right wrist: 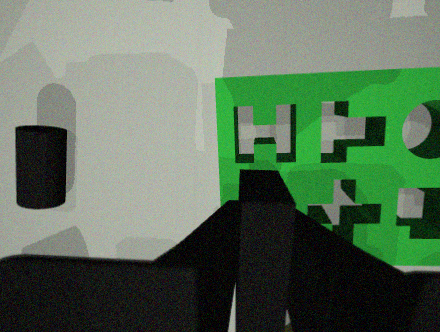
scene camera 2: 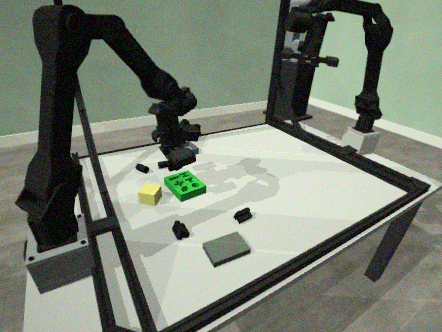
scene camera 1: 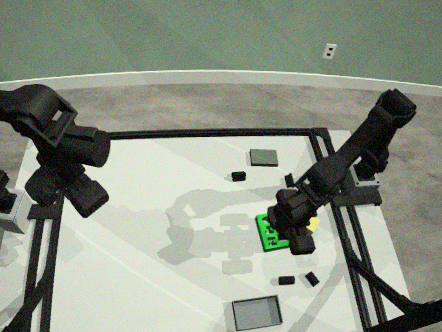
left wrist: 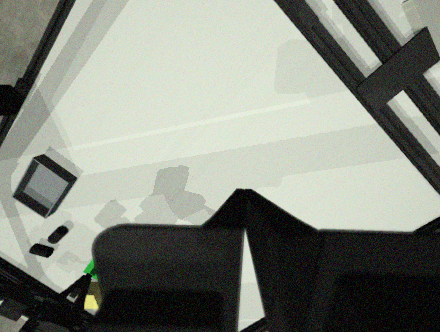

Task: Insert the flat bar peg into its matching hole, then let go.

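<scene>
My right gripper (right wrist: 255, 213) (scene camera 2: 181, 161) is shut on a narrow black bar peg (right wrist: 265, 260). It is over the green hole board (scene camera 1: 262, 219) (scene camera 2: 192, 196) (right wrist: 325, 172) (left wrist: 90, 268). In the right wrist view the peg's end shows just below the H-shaped hole; T-shaped, round and cross-shaped holes show to the right. The fingers and peg cover the board's lower left part there, and no flat bar hole shows. The gap between peg and board is unclear. My left gripper (left wrist: 243, 196) is shut and empty, far from the board at the left of scene camera 1.
A yellow block (scene camera 1: 313, 224) (scene camera 2: 150, 194) (left wrist: 91, 302) stands beside the board. Two black pegs (scene camera 1: 286, 280) (scene camera 1: 312, 278) lie between board and grey tray (scene camera 1: 234, 315) (left wrist: 26, 175). Two more black pegs (scene camera 1: 238, 176) (scene camera 1: 289, 180) lie near a grey-green slab (scene camera 1: 263, 157) (scene camera 2: 226, 248).
</scene>
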